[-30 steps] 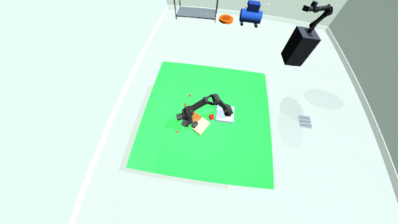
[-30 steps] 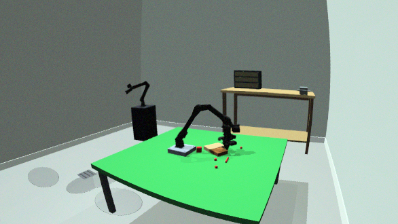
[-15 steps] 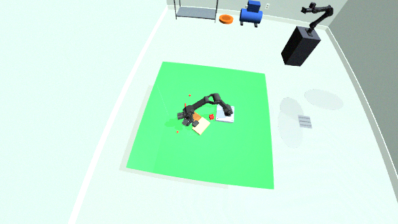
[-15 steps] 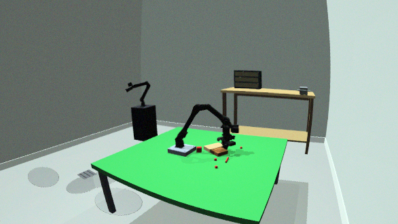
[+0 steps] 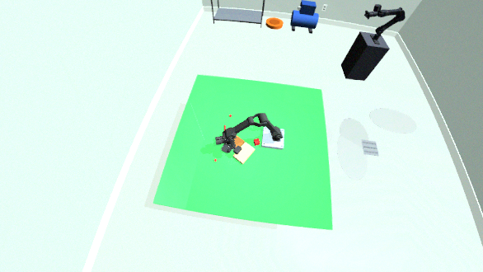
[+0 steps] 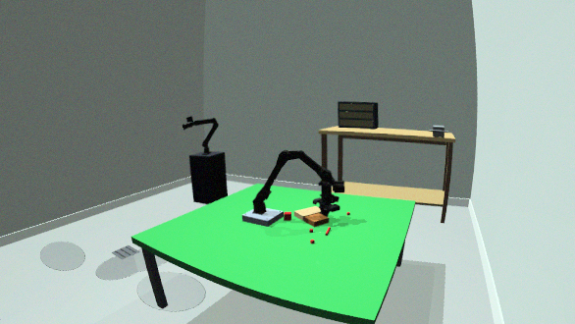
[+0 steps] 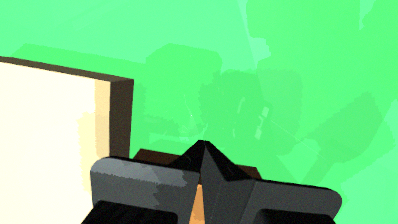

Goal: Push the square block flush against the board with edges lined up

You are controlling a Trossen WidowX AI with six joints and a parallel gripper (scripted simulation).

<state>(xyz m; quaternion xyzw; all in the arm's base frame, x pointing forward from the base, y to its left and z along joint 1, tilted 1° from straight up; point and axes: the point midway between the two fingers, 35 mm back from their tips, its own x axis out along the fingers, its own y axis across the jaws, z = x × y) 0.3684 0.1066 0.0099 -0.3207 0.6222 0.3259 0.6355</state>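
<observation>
The square block is 4 cm behind my gripper tip, 5 cm to the right of it and 1 cm above it. The rest, counted from my gripper tip: red cube (21 cm behind, 7 cm to the right, 1 cm above); then board (11 cm behind, 3 cm to the left, 1 cm above).
</observation>
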